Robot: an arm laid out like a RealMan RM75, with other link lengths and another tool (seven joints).
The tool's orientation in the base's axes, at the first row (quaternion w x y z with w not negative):
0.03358, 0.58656, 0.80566, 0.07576
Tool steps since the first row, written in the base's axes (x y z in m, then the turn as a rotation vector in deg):
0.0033, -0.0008, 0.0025, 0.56, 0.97, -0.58
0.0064, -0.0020, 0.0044, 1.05, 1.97, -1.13
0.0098, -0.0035, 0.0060, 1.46, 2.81, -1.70
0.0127, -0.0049, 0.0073, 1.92, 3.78, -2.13
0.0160, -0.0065, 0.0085, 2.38, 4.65, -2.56
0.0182, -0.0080, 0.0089, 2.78, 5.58, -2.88
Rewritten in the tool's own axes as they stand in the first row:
-0.0017, 0.0033, -0.0021, 0.73, 0.72, 0.73
-0.0037, 0.0061, -0.0036, 1.51, 1.40, 1.43
-0.0062, 0.0091, -0.0048, 2.16, 1.94, 2.12
-0.0083, 0.0116, -0.0058, 2.92, 2.60, 2.69
-0.0108, 0.0145, -0.0066, 3.59, 3.22, 3.25
-0.0129, 0.0161, -0.0068, 4.34, 3.82, 3.70

